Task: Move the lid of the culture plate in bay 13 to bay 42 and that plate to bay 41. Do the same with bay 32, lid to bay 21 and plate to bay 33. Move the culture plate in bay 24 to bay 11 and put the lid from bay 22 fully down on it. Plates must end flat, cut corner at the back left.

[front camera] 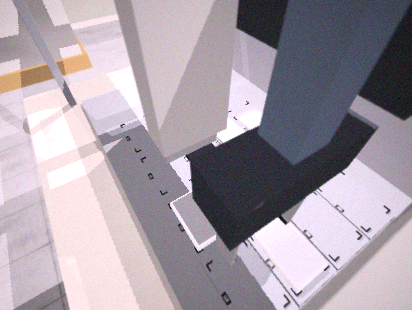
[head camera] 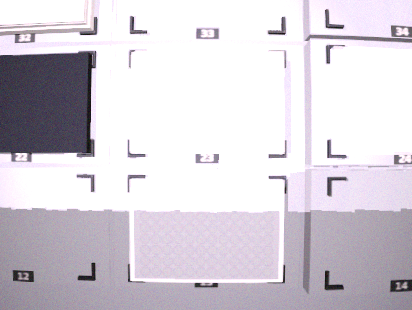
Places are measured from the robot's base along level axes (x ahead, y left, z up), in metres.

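Pixels of known places: robot's base, origin of the base link: (front camera: 121, 125).
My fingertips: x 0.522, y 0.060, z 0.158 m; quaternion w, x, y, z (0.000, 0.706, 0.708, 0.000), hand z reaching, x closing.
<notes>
Ahead of a thing's pixels: the offset from my fingertips to its top centre. "pt": to the spot under its first point.
The plate in bay 13 {pt dx -0.118, dy -0.034, dz -0.144 m} (front camera: 195, 222) (head camera: 206, 245) has a white rim, and faint wells show in the head view. A white plate {dx +0.034, dy +0.090, dz -0.129 m} (front camera: 295, 252) (head camera: 375, 100) lies flat in bay 24. In the head view a black flat piece {dx -0.294, dy +0.090, dz -0.150 m} (head camera: 45, 102) covers bay 22, and part of a pale plate {pt dx -0.269, dy +0.166, dz -0.144 m} (head camera: 42, 12) shows in bay 32 at top left. My gripper (front camera: 260, 235) hangs over the deck between the bay 13 and bay 24 plates in the front view. Its jaws stand apart, with nothing seen between them. Its dark body hides the bays behind it.
A large pale column (front camera: 180, 75) stands behind the gripper in the front view. In the head view bay 23 is washed out white. Bay 33 {pt dx -0.130, dy +0.151, dz -0.158 m} (head camera: 207, 33) is partly in view at the top. A grey shadow crosses the front row. An orange-edged surface (front camera: 45, 72) lies far left.
</notes>
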